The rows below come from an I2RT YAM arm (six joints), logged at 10 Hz.
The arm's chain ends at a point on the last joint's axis. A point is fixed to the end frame.
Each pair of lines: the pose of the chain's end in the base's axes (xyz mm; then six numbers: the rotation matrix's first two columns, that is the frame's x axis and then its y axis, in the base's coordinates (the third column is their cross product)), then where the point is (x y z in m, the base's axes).
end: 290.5 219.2 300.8 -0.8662 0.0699 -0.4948 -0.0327 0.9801 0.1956
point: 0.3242 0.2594 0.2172
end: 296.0 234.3 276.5 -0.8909 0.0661 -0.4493 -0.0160 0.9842 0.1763
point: 0.3254 0.2725 0.1904
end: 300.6 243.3 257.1 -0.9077 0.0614 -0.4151 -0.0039 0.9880 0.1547
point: 0.3268 0.2795 0.1691
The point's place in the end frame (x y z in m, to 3 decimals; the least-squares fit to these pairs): 0.015 0.022 0.095
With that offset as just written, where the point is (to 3 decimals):
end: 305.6 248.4 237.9 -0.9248 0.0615 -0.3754 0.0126 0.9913 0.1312
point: 0.328 0.282 0.148
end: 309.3 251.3 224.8 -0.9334 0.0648 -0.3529 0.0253 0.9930 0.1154
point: 0.330 0.284 0.134
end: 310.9 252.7 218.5 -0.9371 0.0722 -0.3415 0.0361 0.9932 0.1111
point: 0.331 0.284 0.127
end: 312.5 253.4 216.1 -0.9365 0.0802 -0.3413 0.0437 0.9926 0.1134
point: 0.332 0.285 0.125
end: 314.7 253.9 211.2 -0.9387 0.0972 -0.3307 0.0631 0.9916 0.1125
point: 0.334 0.285 0.120
